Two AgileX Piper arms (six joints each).
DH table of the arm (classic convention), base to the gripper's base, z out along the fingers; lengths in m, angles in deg. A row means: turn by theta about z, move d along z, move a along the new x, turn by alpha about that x. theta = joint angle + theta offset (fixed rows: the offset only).
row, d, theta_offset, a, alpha
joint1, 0.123, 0, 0, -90
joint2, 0, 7.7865, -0.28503, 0
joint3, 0, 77.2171, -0.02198, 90
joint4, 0.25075, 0, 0, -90
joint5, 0, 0, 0, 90
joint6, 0.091, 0, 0, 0
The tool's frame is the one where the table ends.
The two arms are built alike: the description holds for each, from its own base.
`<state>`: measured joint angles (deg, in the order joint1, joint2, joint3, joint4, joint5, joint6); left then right.
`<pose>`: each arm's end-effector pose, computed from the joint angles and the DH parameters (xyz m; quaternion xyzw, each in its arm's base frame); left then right.
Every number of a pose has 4 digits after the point. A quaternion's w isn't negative.
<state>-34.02 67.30 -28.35 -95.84 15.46 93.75 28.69 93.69 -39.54 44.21 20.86 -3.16</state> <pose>0.1697 -0.1437 0.2297 0.2993 0.8175 -0.2603 0.4175 0.2307 0.1520 0.1475 0.0603 0.9661 0.2237 0.1142</pose>
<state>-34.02 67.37 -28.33 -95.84 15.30 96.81 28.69 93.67 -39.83 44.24 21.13 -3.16</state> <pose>0.1699 -0.1435 0.2292 0.3205 0.8100 -0.2478 0.4240 0.2314 0.1527 0.1486 0.0596 0.9657 0.2255 0.1141</pose>
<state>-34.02 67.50 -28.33 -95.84 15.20 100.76 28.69 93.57 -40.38 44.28 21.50 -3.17</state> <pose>0.1702 -0.1436 0.2287 0.3479 0.7993 -0.2321 0.4314 0.2330 0.1540 0.1512 0.0582 0.9648 0.2290 0.1156</pose>
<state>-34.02 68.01 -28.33 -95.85 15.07 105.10 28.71 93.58 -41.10 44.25 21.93 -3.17</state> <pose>0.1712 -0.1439 0.2267 0.3777 0.7881 -0.2141 0.4363 0.2350 0.1558 0.1538 0.0561 0.9639 0.2324 0.1170</pose>
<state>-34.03 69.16 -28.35 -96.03 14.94 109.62 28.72 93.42 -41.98 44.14 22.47 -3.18</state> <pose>0.1731 -0.1450 0.2223 0.4077 0.7781 -0.1956 0.4360 0.2374 0.1577 0.1579 0.0526 0.9626 0.2371 0.1201</pose>
